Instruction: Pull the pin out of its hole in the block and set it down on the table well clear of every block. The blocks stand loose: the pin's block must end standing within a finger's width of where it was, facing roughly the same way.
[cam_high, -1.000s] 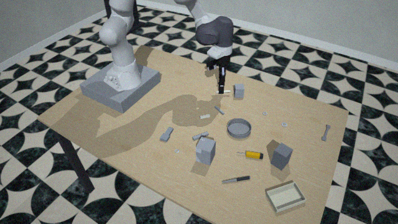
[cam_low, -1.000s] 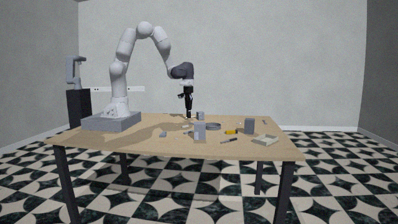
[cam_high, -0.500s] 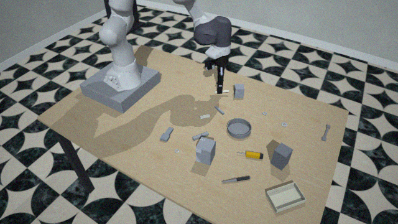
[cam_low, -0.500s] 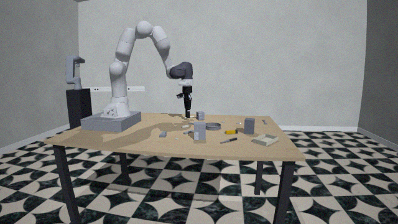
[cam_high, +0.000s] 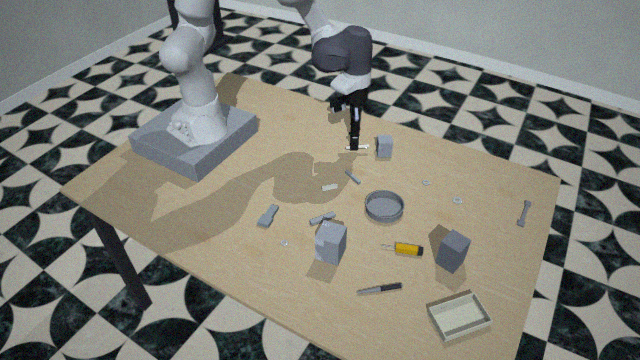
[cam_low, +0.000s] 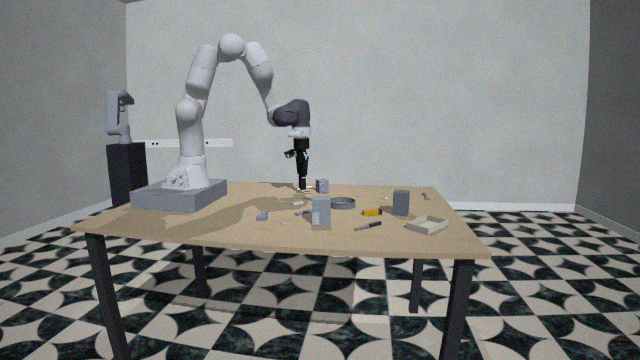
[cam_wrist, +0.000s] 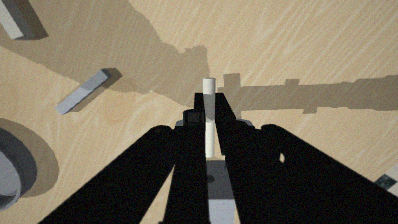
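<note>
Right now my hand is 90 mm short of the small grey block, 50 mm to the right of it and 20 mm above it. Round my hand: round grey dish (200 mm ahead, 200 mm to the right, 40 mm below); then short grey bar (60 mm ahead, 120 mm to the right, 50 mm below); then cream pin (10 mm ahead, 10 mm to the left, 30 mm below).
</note>
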